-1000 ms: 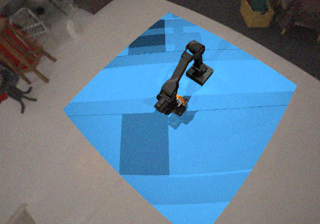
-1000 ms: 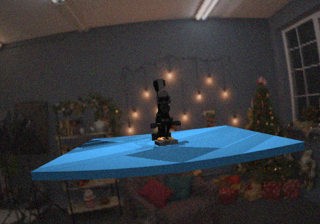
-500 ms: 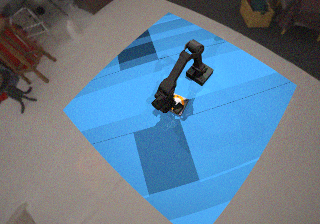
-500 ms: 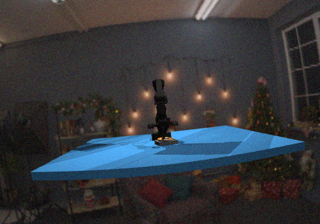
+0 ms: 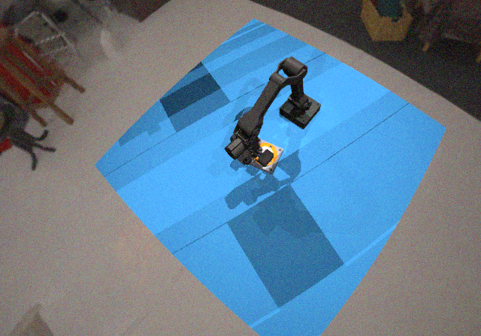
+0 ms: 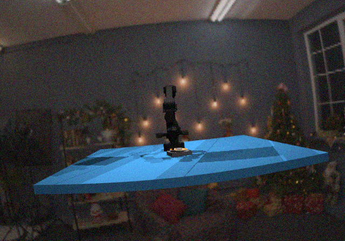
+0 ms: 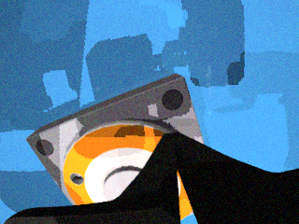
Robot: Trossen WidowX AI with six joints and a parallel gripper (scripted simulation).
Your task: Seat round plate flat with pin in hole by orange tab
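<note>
My gripper tip is now 3 cm past the round plate, 2 cm to the right of it and 1 cm above it.
</note>
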